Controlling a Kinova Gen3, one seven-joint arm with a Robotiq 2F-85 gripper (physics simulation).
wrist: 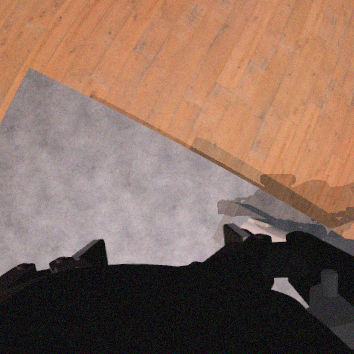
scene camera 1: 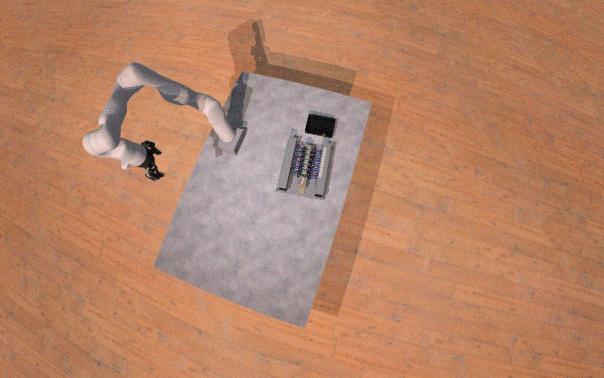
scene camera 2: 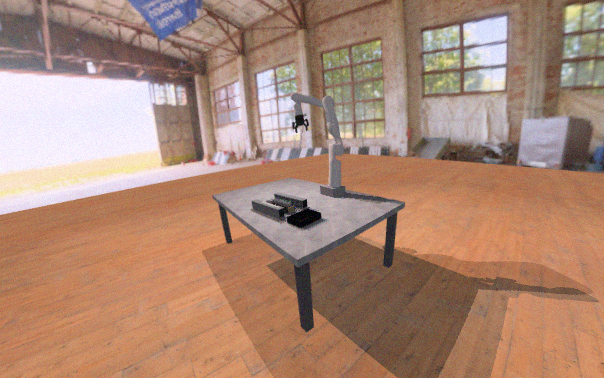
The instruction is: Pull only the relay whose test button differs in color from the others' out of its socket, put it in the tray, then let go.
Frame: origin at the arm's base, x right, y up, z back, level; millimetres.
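Seen in the pictures: gripper, fingertip midpoint: (wrist: pixel 164 245) (scene camera 1: pixel 161 164) (scene camera 2: pixel 301 132); arm's base at its link origin: (scene camera 1: pixel 228 135) (scene camera 2: pixel 334 186).
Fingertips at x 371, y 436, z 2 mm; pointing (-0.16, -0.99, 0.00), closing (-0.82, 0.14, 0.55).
Note:
Offsets run from my fingertips to a thing's top centre. "spot": to the spot under its first point. Level surfaces: height alone.
My gripper (scene camera 1: pixel 160 162) (scene camera 2: pixel 300 130) (wrist: pixel 164 245) is open and empty. It hangs high up, off the table's edge on the arm's side, far from the relays and the tray. The relays @[dx -342, dy -427, dz -483 mm] (scene camera 1: pixel 306 160) stand in a narrow row of sockets between two grey ducts, with blue wires at both sides. They are too small to tell the test button colors apart. In the scene camera 2 view the near duct partly hides them. The black tray @[spot: dx -616, dy -493, dz -485 mm] (scene camera 1: pixel 320 125) (scene camera 2: pixel 304 218) lies close to one end of the row. The relays and the tray do not show in the wrist view.
Two raised grey ducts @[dx -314, dy -433, dz -389 mm] (scene camera 1: pixel 287 162) @[dx -339, dy -433, dz -582 mm] (scene camera 1: pixel 326 170) flank the relays. A tan part @[spot: dx -209, dy -492, dz -500 mm] (scene camera 1: pixel 301 188) sits at the end of the row away from the tray. The arm's base (scene camera 1: pixel 240 140) (scene camera 2: pixel 332 190) stands at the edge of the grey table @[dy -496 mm] (scene camera 1: pixel 240 215) (scene camera 2: pixel 350 215) (wrist: pixel 125 190).

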